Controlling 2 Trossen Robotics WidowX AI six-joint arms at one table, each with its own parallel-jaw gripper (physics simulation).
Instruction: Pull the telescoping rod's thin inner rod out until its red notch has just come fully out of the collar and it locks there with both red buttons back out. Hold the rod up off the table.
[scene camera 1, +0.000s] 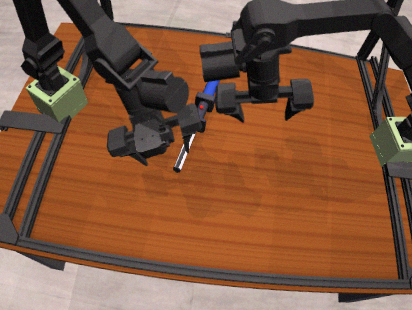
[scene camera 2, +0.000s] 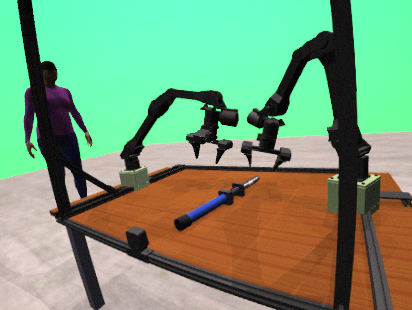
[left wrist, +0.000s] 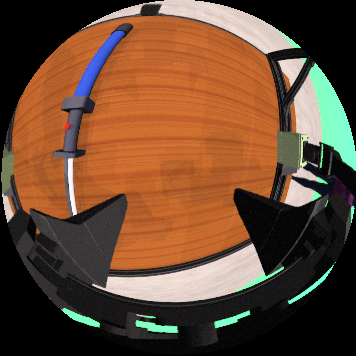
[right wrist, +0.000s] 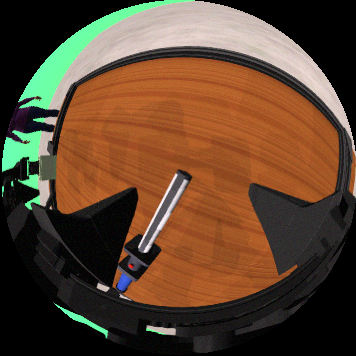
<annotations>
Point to a telescoping rod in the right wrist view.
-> At 141, 261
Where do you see my left gripper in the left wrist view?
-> At 180, 197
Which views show the telescoping rod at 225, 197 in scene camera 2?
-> Scene camera 1, scene camera 2, the left wrist view and the right wrist view: all of them.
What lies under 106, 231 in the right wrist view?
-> My right gripper.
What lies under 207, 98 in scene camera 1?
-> A telescoping rod.
</annotations>
